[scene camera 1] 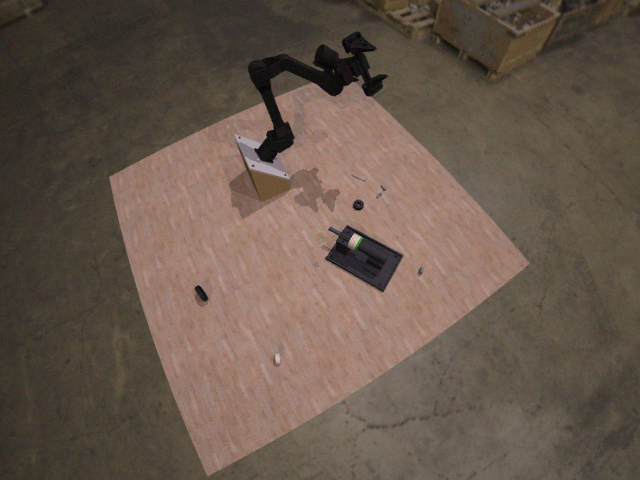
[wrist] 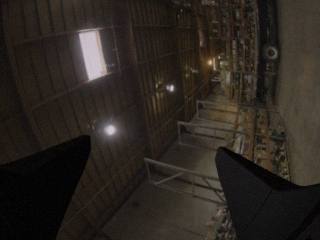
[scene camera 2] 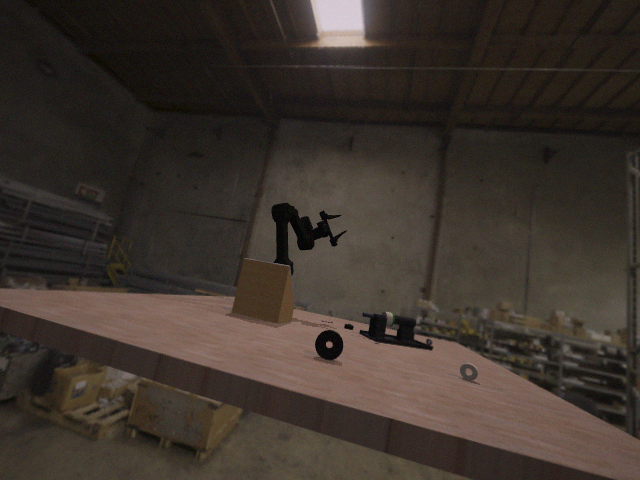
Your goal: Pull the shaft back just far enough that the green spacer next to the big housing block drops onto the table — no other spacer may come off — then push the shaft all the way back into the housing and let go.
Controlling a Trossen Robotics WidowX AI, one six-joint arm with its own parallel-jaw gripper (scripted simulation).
Labels:
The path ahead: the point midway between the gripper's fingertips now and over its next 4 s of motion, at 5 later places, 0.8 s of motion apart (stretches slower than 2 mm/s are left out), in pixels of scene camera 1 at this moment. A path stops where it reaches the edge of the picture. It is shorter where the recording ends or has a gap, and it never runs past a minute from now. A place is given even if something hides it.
My gripper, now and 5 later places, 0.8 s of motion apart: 381, 63; 431, 103; 394, 218; 333, 228; 335, 230; 334, 233

